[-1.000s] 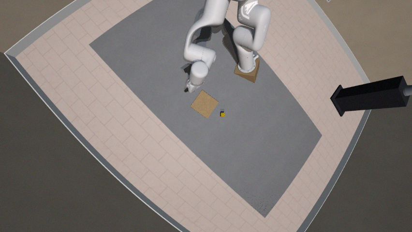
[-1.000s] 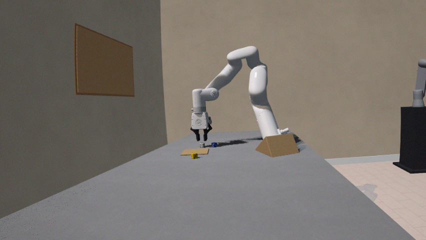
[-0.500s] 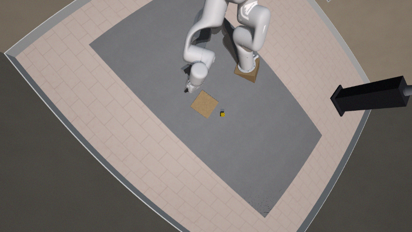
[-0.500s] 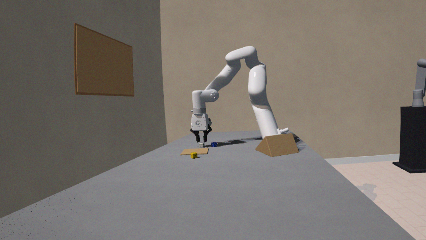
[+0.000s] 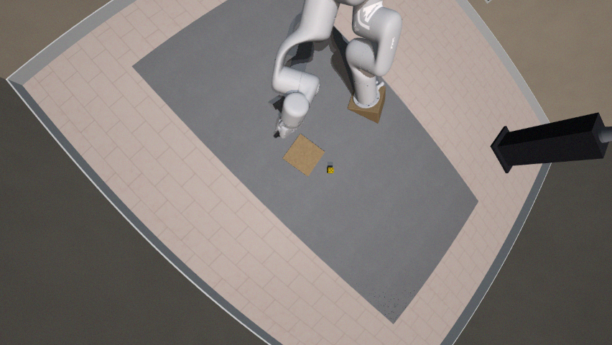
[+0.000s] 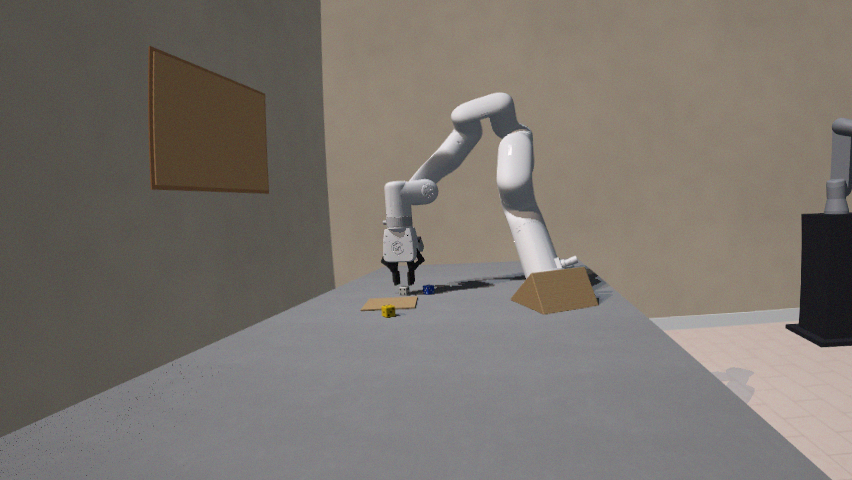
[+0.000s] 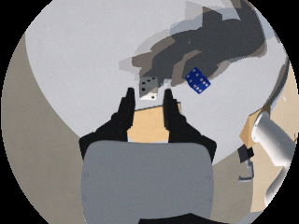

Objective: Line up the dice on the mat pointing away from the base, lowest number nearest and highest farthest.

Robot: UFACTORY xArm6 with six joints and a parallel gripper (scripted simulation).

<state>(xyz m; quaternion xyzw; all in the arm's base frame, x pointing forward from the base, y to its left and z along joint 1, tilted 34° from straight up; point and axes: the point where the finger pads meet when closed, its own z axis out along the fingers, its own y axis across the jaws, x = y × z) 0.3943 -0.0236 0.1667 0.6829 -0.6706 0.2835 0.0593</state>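
The white die lies 4 cm below my hand. Also, from my hand: yellow die 5 cm behind, 25 cm to the left, 4 cm below; blue die 7 cm behind, 2 cm to the right, 4 cm below; tan mat 12 cm to the left, 5 cm below.
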